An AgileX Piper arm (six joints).
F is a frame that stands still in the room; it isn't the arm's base.
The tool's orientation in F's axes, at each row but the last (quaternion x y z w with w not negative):
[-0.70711 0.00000 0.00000 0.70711]
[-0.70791 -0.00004 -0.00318 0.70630]
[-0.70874 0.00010 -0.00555 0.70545]
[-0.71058 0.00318 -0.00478 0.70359]
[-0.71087 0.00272 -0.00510 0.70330]
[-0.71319 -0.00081 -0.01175 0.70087]
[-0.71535 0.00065 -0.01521 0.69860]
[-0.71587 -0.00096 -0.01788 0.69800]
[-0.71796 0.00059 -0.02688 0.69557]
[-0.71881 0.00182 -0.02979 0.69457]
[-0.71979 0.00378 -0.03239 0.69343]
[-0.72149 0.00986 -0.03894 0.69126]
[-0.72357 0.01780 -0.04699 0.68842]
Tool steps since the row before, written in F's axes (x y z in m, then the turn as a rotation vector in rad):
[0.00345 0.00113 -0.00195 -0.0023 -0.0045 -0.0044]
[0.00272 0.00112 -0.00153 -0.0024 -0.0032 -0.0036]
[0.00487 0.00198 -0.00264 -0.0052 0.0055 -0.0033]
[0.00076 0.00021 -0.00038 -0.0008 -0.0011 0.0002]
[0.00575 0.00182 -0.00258 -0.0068 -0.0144 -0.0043]
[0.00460 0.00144 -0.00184 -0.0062 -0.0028 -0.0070]
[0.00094 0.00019 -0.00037 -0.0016 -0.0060 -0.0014]
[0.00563 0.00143 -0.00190 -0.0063 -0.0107 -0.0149]
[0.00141 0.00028 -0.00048 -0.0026 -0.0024 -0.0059]
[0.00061 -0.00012 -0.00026 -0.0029 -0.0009 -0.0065]
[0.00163 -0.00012 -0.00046 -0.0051 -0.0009 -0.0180]
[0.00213 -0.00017 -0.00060 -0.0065 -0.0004 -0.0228]
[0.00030 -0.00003 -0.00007 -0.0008 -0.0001 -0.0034]
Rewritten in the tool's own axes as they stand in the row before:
[0.00345 0.00195 0.00113 -0.0023 0.0044 -0.0045]
[0.00271 0.00154 0.00114 -0.0024 0.0036 -0.0032]
[0.00483 0.00267 0.00203 -0.0053 0.0032 0.0055]
[0.00076 0.00038 0.00022 -0.0008 -0.0002 -0.0011]
[0.00572 0.00258 0.00191 -0.0067 0.0044 -0.0144]
[0.00454 0.00190 0.00154 -0.0063 0.0069 -0.0028]
[0.00093 0.00038 0.00022 -0.0015 0.0015 -0.0060]
[0.00554 0.00201 0.00161 -0.0064 0.0150 -0.0105]
[0.00138 0.00052 0.00035 -0.0027 0.0059 -0.0023]
[0.00060 0.00029 -0.00008 -0.0031 0.0064 -0.0008]
[0.00161 0.00053 -0.00002 -0.0058 0.0178 -0.0005]
[0.00211 0.00069 0.00000 -0.0074 0.0225 0.0001]
[0.00030 0.00008 0.00000 -0.0009 0.0034 0.0000]

